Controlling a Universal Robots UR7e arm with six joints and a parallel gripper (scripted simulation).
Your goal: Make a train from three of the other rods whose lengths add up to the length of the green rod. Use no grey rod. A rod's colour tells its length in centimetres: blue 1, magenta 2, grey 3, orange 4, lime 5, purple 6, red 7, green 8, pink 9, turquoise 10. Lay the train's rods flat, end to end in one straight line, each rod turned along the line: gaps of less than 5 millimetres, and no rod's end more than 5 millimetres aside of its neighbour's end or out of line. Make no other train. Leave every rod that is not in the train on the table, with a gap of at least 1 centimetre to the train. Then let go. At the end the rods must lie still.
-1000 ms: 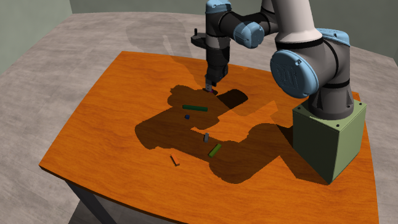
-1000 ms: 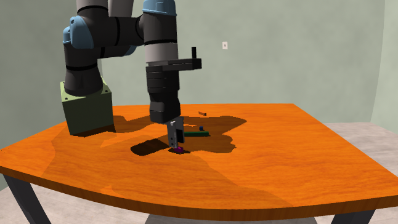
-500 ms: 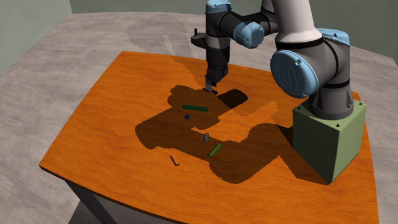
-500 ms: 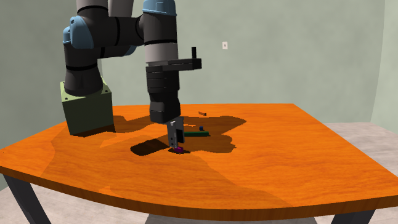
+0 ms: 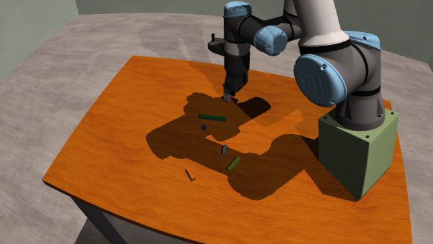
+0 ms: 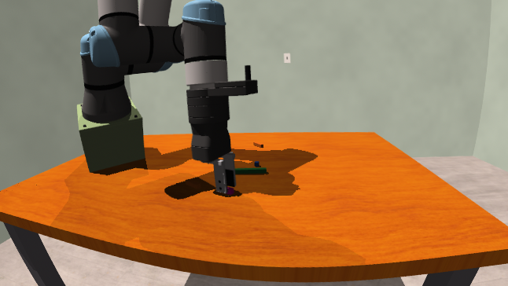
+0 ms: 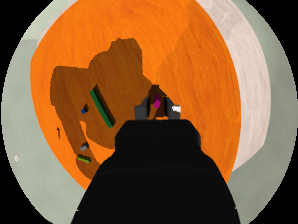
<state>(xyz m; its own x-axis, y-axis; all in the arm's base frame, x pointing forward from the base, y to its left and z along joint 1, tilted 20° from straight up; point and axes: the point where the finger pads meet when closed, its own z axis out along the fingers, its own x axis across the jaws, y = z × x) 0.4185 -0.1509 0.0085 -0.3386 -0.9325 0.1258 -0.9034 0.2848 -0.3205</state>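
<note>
Right now the magenta rod is 20 mm below my hand. Round my hand: green rod: 30 mm ahead, 100 mm to the left, 20 mm below; blue rod: 40 mm ahead, 140 mm to the left, 20 mm below; grey rod: 40 mm behind, 210 mm to the left, 20 mm below.
</note>
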